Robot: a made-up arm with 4 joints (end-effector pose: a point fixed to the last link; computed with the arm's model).
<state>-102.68 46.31 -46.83 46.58</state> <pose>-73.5 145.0 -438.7 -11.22 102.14 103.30</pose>
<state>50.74 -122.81 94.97 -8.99</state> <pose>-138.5 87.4 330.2 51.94 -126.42 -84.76</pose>
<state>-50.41 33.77 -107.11 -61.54</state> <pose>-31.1 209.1 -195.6 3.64 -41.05 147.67</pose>
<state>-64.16 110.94 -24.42 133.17</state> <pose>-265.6 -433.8 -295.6 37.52 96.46 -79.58</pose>
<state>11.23 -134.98 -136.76 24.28</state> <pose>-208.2 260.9 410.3 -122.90 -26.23 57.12</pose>
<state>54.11 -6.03 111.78 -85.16</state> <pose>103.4 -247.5 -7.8 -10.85 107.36 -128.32</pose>
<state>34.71 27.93 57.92 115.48</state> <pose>36.4 -127.8 -329.9 78.44 -67.76 -83.31</pose>
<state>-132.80 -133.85 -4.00 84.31</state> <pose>219.2 -151.9 558.9 -100.86 7.10 -76.07</pose>
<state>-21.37 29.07 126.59 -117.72</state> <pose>145.6 -16.1 -233.1 -106.49 117.73 -57.41</pose>
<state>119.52 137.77 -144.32 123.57</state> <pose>388.0 346.2 44.1 -90.60 32.15 -83.16</pose>
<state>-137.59 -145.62 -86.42 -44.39</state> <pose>171.8 -370.4 350.7 73.80 -156.95 -12.50</pose>
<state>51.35 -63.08 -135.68 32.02</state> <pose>298.5 -23.6 326.0 -41.00 23.61 67.72</pose>
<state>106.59 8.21 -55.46 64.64</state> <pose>-51.1 -407.8 -207.7 68.43 -27.92 -46.78</pose>
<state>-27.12 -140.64 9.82 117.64</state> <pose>-230.4 -165.0 546.7 -75.15 71.69 -135.21</pose>
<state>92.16 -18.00 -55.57 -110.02</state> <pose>154.8 -323.8 47.8 -123.01 32.98 -30.72</pose>
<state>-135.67 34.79 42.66 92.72</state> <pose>15.4 129.4 -341.7 34.75 65.09 61.30</pose>
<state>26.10 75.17 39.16 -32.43</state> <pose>-81.2 -27.7 -358.2 -33.31 92.32 -31.74</pose>
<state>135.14 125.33 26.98 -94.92</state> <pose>347.2 301.6 -259.4 58.14 92.02 10.36</pose>
